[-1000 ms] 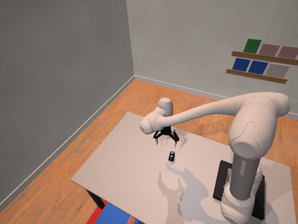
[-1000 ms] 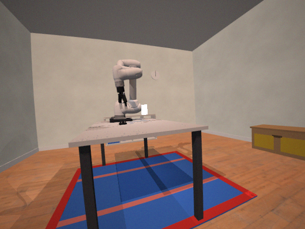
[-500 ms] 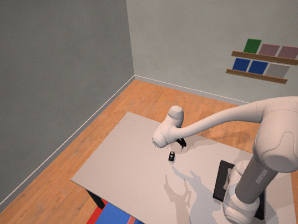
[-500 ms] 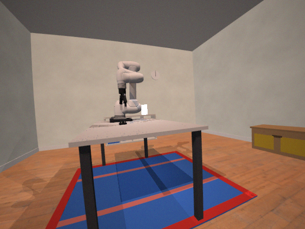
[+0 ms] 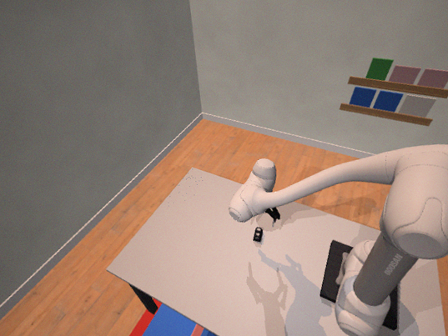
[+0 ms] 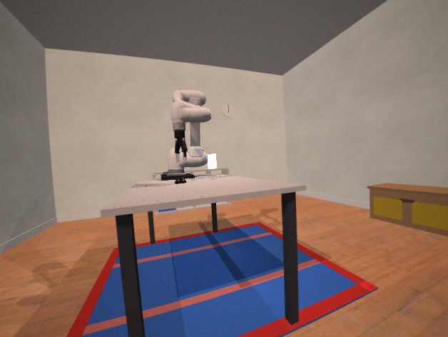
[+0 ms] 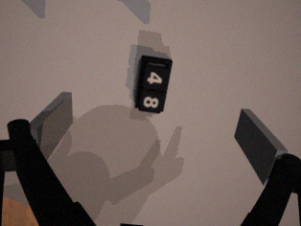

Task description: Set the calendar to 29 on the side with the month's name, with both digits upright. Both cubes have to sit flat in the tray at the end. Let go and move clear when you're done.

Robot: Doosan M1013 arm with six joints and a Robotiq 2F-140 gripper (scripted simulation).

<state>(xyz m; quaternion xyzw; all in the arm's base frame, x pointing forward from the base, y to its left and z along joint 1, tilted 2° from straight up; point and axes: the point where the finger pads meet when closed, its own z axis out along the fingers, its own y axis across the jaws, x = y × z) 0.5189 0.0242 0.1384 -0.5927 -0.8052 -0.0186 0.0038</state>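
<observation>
Now: hand 20 mm to the left of the black calendar tray and 160 mm above it.
</observation>
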